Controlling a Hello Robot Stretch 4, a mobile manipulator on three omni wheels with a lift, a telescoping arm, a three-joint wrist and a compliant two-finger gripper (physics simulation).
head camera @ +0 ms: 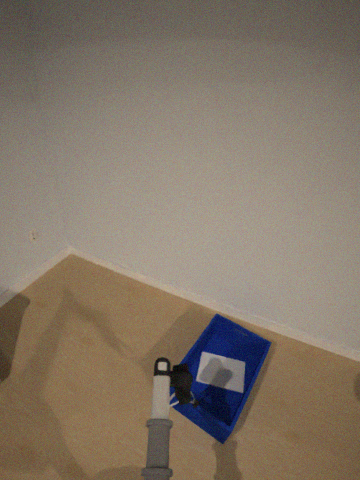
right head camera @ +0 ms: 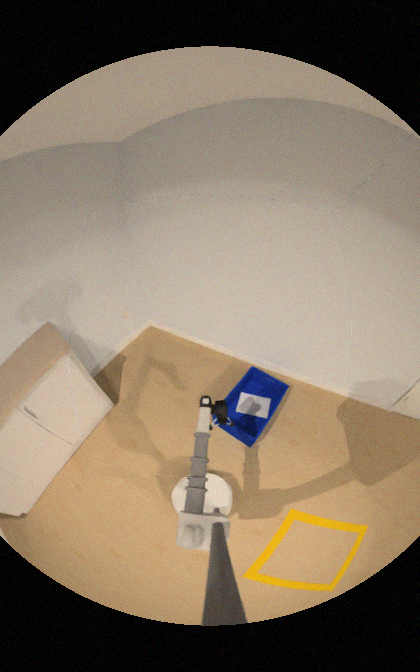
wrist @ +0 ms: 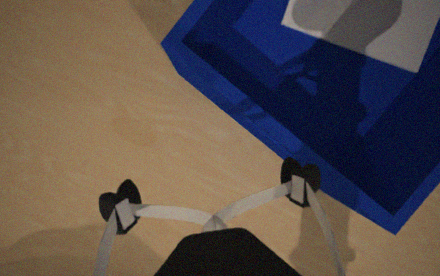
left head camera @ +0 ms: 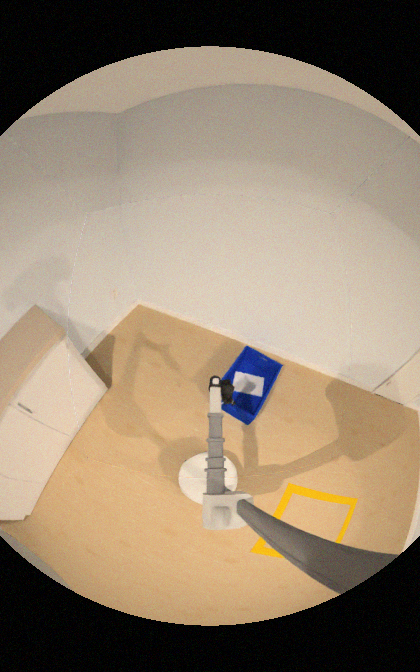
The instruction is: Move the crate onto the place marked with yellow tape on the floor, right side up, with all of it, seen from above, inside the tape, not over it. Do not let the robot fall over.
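Places are measured from the robot's base along level axes (x ahead, y left, z up), in centimetres.
Where they show: gripper, fingertip midpoint: [head camera: 179, 408] [wrist: 211, 184].
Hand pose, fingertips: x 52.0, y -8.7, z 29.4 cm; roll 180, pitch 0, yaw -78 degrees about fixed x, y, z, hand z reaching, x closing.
Observation:
After its pixels a point has its place.
The blue crate [head camera: 235, 340] @(y -49.6, x 104.5, z 4.9 cm) [left head camera: 265, 361] [right head camera: 270, 384] [wrist: 270, 90] @(y -20.4, x 65.2, z -1.0 cm) stands upright on the floor, open side up, with a pale rectangle on its inside bottom. Its far corner is close to the back wall. My gripper [head camera: 184, 400] [right head camera: 221, 425] [wrist: 211, 184] @(y -8.7, x 52.0, z 29.4 cm) is open at the crate's near left side. In the wrist view its right fingertip overlaps the crate's near rim and its left fingertip is over bare floor; contact is unclear. The yellow tape outline [left head camera: 322, 494] [right head camera: 330, 522] lies on the floor at the lower right, apart from the crate; the mast partly hides it in the left head view.
The back wall [head camera: 200, 200] @(y -17.9, x 148.3, z 87.4 cm) runs behind the crate and meets another wall at the left corner. A white cabinet [left head camera: 45, 425] [right head camera: 50, 425] stands at the left. My round white base [left head camera: 192, 477] [right head camera: 222, 492] is between the cabinet and the tape.

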